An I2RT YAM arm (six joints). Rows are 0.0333 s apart.
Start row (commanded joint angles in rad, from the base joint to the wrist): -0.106, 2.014, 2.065, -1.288, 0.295, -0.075
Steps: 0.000, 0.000, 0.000, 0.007, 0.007, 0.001; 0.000, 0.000, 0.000, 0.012, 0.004, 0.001; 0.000, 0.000, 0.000, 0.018, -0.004, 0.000; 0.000, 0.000, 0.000, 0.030, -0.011, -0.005; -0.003, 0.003, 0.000, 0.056, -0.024, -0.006; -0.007, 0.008, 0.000, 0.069, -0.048, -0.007; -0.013, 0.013, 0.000, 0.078, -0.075, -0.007; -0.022, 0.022, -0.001, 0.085, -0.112, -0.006; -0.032, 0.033, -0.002, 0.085, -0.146, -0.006; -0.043, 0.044, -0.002, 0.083, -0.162, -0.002; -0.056, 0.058, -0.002, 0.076, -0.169, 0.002; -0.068, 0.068, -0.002, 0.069, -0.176, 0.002; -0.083, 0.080, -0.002, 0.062, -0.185, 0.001; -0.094, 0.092, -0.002, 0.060, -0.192, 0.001; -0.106, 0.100, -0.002, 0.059, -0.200, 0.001; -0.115, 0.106, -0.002, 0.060, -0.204, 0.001; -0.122, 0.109, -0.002, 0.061, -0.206, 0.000; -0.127, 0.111, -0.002, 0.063, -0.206, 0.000; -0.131, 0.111, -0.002, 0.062, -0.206, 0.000; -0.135, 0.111, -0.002, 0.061, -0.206, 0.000
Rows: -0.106, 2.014, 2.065, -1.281, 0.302, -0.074; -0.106, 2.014, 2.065, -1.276, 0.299, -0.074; -0.106, 2.014, 2.065, -1.270, 0.291, -0.075; -0.106, 2.014, 2.065, -1.258, 0.284, -0.080; -0.109, 2.017, 2.065, -1.232, 0.271, -0.081; -0.113, 2.022, 2.065, -1.219, 0.247, -0.082; -0.119, 2.027, 2.065, -1.210, 0.220, -0.082; -0.128, 2.036, 2.064, -1.203, 0.183, -0.081; -0.138, 2.047, 2.063, -1.203, 0.149, -0.081; -0.149, 2.058, 2.063, -1.205, 0.133, -0.077; -0.162, 2.072, 2.063, -1.212, 0.126, -0.073; -0.174, 2.082, 2.063, -1.219, 0.119, -0.073; -0.189, 2.094, 2.063, -1.226, 0.110, -0.074; -0.200, 2.106, 2.063, -1.228, 0.103, -0.074; -0.212, 2.114, 2.063, -1.229, 0.095, -0.074; -0.221, 2.120, 2.063, -1.228, 0.091, -0.074; -0.228, 2.123, 2.063, -1.227, 0.089, -0.075; -0.233, 2.125, 2.063, -1.225, 0.089, -0.075; -0.237, 2.125, 2.063, -1.226, 0.089, -0.075; -0.241, 2.125, 2.063, -1.227, 0.089, -0.075
